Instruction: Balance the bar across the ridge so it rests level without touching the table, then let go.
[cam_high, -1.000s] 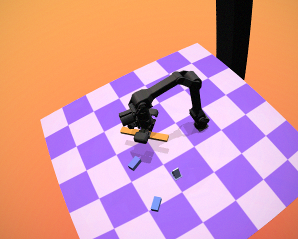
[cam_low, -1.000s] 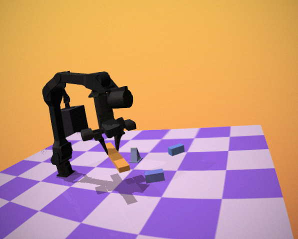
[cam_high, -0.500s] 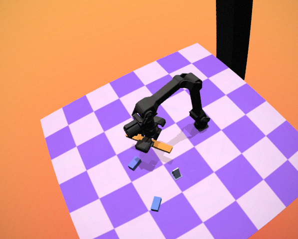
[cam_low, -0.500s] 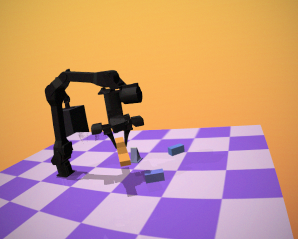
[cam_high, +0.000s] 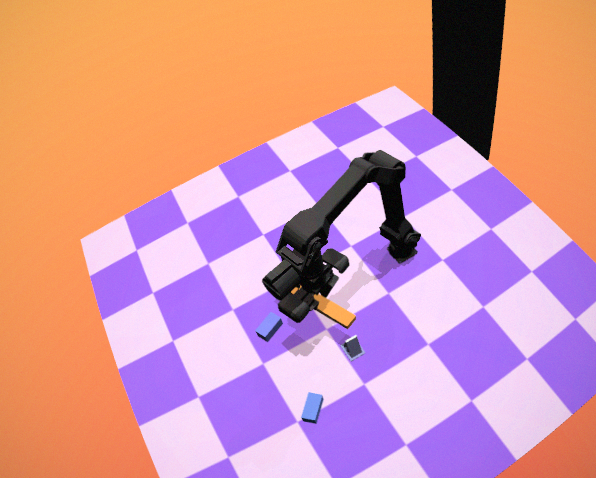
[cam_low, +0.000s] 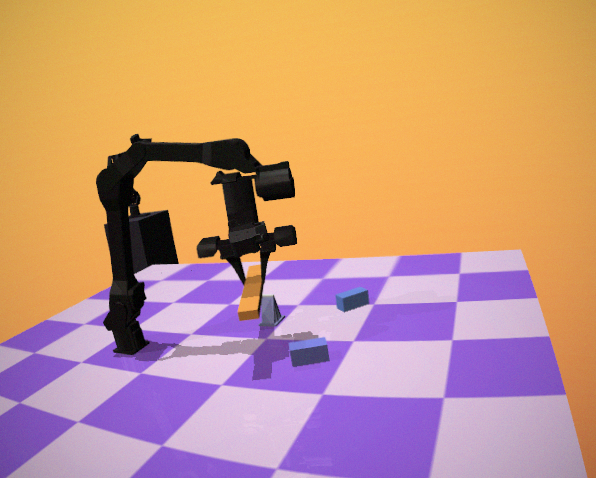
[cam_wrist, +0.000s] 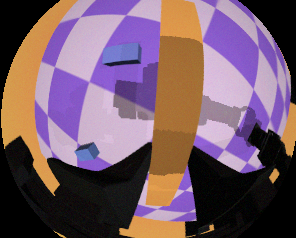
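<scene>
Right now the orange bar is 30 mm to the right of my gripper tip and 10 mm ahead of it.
</scene>
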